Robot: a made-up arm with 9 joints. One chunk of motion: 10 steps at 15 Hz.
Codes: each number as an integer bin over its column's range. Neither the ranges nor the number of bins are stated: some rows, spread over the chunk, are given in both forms.
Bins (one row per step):
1: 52 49 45 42 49 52 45 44 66
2: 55 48 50 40 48 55 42 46 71
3: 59 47 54 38 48 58 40 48 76
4: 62 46 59 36 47 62 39 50 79
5: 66 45 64 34 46 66 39 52 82
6: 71 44 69 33 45 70 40 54 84
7: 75 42 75 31 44 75 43 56 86
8: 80 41 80 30 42 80 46 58 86
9: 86 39 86 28 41 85 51 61 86
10: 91 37 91 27 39 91 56 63 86
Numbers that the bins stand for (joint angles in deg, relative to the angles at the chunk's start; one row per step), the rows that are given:
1: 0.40 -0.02 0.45 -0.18 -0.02 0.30 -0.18 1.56 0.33
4: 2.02 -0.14 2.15 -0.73 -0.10 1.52 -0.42 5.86 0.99
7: 4.12 -0.30 4.09 -1.18 -0.22 3.09 -0.26 10.16 1.34
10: 6.71 -0.51 6.03 -1.55 -0.42 5.03 0.26 15.18 1.34
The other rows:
2: 0.89 -0.06 1.06 -0.36 -0.06 0.67 -0.30 2.99 0.59
3: 1.54 -0.10 1.55 -0.55 -0.06 1.03 -0.38 4.42 0.84
5: 2.67 -0.18 2.76 -0.91 -0.14 2.00 -0.42 7.29 1.14
6: 3.47 -0.22 3.36 -1.00 -0.18 2.48 -0.38 8.73 1.24
8: 4.93 -0.34 4.70 -1.27 -0.30 3.70 -0.14 11.60 1.34
9: 5.90 -0.42 5.42 -1.45 -0.34 4.30 0.06 13.75 1.34

